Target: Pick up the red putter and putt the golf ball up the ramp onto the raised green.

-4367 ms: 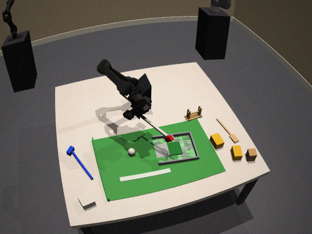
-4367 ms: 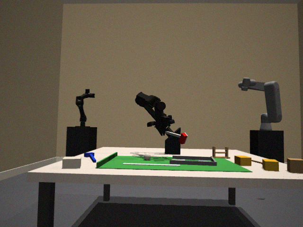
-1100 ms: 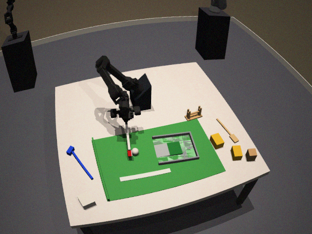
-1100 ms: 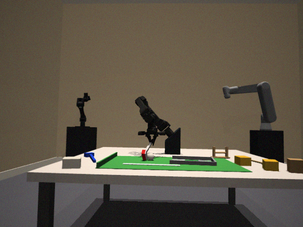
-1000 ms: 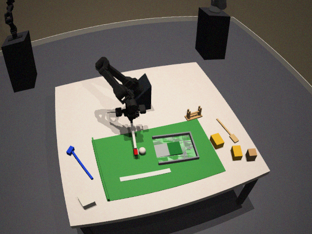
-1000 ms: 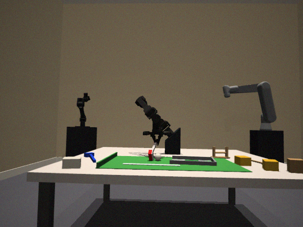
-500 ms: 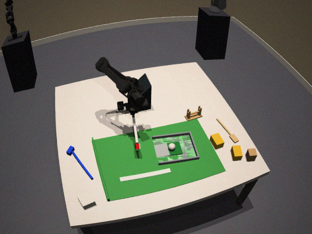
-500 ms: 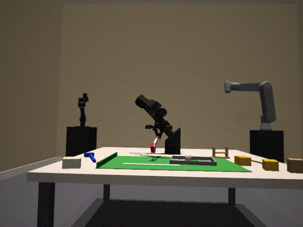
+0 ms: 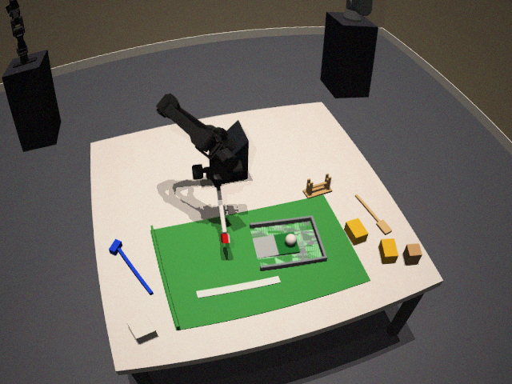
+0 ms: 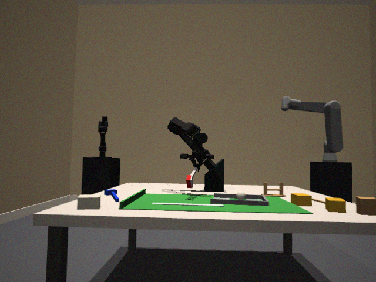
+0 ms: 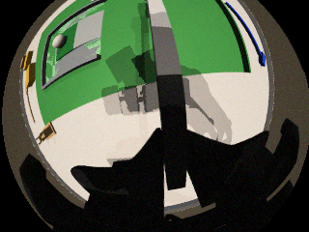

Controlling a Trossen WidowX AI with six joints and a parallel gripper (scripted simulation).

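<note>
The red putter is 12 cm ahead of my gripper tip and 1 cm to the right of it. From my gripper tip the other things lie so: green mat 28 cm ahead, 12 cm below, 9 cm to the left; white strip 39 cm ahead, 12 cm below, 1 cm to the right; white golf ball 24 cm ahead, 22 cm to the left, 10 cm below.
</note>
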